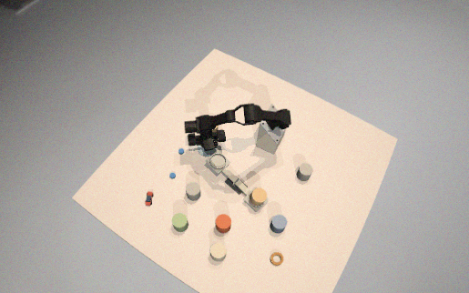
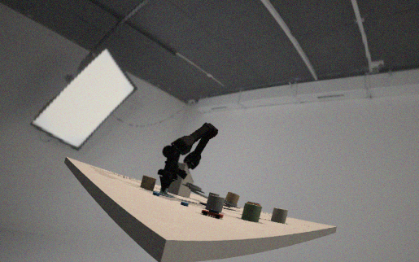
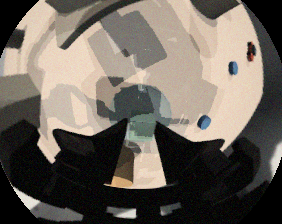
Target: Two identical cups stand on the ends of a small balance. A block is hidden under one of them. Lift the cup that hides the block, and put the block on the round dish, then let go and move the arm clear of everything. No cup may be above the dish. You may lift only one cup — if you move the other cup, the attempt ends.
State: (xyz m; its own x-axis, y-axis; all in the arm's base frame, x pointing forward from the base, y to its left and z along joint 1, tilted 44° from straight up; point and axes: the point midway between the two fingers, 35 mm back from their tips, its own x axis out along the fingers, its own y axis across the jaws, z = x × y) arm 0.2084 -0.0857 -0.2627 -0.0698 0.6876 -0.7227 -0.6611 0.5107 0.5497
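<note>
The pale blue round dish lies 10 mm below my gripper tip. Also, from my gripper tip: balance beam 240 mm to the left, 100 mm ahead, 20 mm above; then balance 240 mm to the left, 100 mm ahead, 10 mm above; then tan cup 100 mm behind, 60 mm to the right, 20 mm above.
</note>
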